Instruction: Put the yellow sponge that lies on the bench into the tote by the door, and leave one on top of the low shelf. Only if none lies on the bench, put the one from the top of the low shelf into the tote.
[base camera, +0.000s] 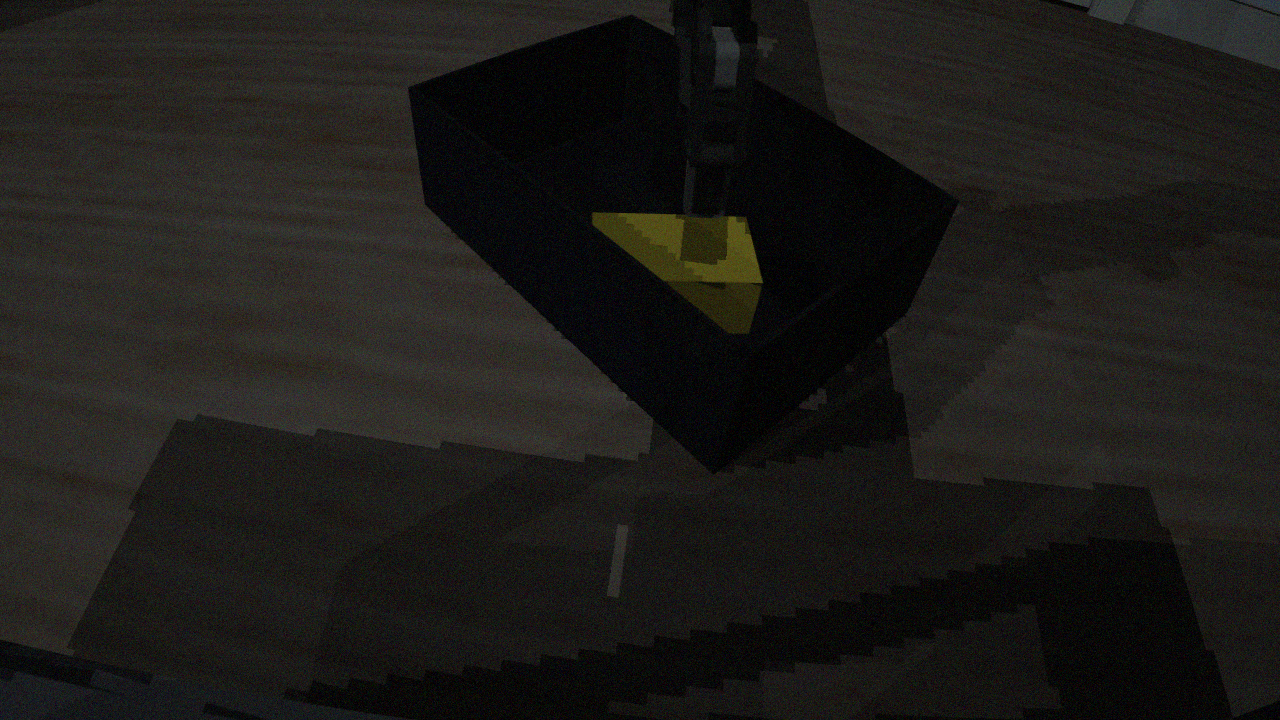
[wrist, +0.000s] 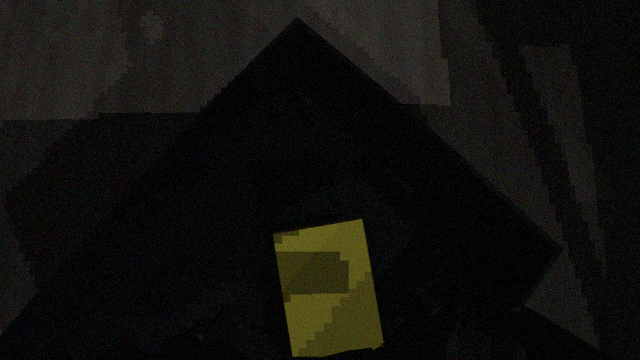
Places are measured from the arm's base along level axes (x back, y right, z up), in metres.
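Pixels of known places: gripper, fingertip midpoint: (base camera: 699, 164) (wrist: 318, 315).
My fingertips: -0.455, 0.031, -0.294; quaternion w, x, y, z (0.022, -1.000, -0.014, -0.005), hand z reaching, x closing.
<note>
Behind a point stands the place of what it marks, as x, y, z.
The yellow sponge (base camera: 696, 260) {-0.434, 0.037, -0.348} (wrist: 328, 312) {-0.447, 0.015, -0.348} lies flat on the bottom of the dark tote (base camera: 617, 327) {-0.375, -0.007, -0.349} (wrist: 295, 116) {-0.462, 0.166, -0.393}, with a shadow patch across it. In the base camera view my gripper (base camera: 708, 198) {-0.455, 0.031, -0.294} hangs straight above the sponge, inside the tote's opening. It is open and holds nothing.
The scene is very dim. The tote stands on a wooden floor (base camera: 201, 248) {-0.467, -0.321, -0.396}. My base's flat deck (base camera: 399, 574) fills the bottom of the base camera view. A pale strip of wall (base camera: 1190, 20) {-1.200, 0.894, -0.361} shows at the top right.
</note>
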